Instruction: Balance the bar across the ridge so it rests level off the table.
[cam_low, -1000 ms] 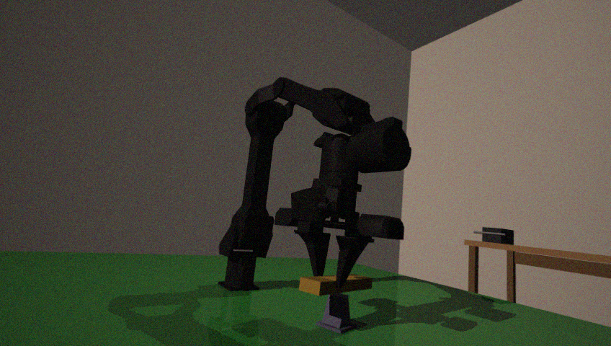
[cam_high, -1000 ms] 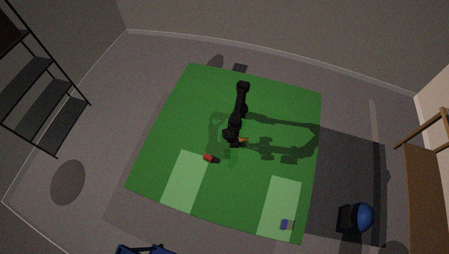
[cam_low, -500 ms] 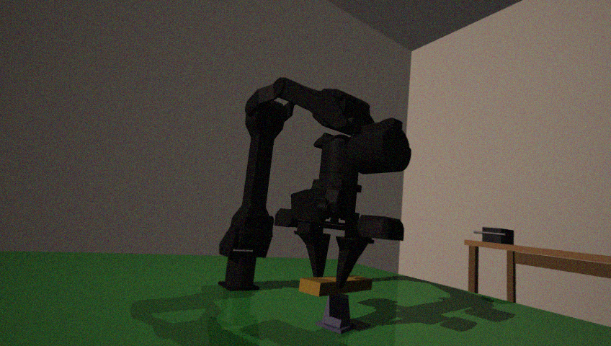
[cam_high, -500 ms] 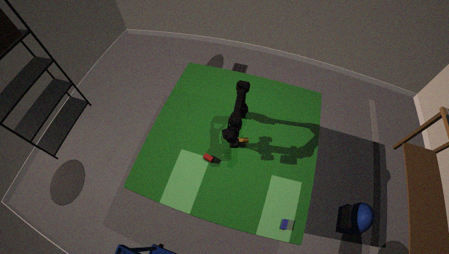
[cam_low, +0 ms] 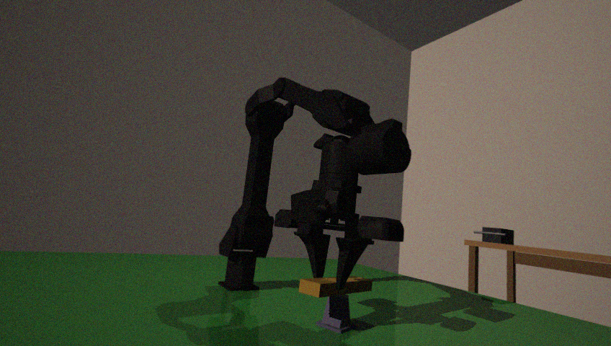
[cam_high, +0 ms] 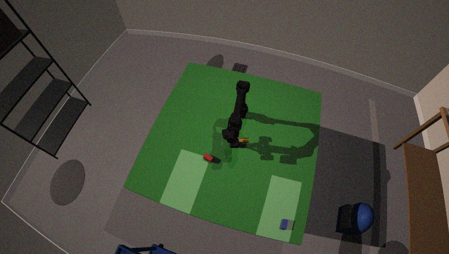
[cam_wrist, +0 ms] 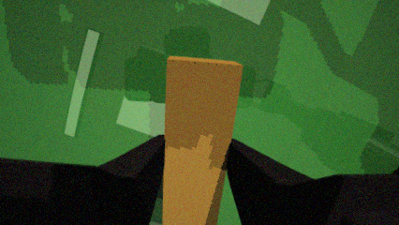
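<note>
The orange bar is 30 mm to the left of my gripper tip and 10 mm behind it. From my gripper tip the other things lie so: red block 170 mm ahead, 140 mm to the right, 40 mm below; then purple block 490 mm to the left, 470 mm ahead, 40 mm below.
</note>
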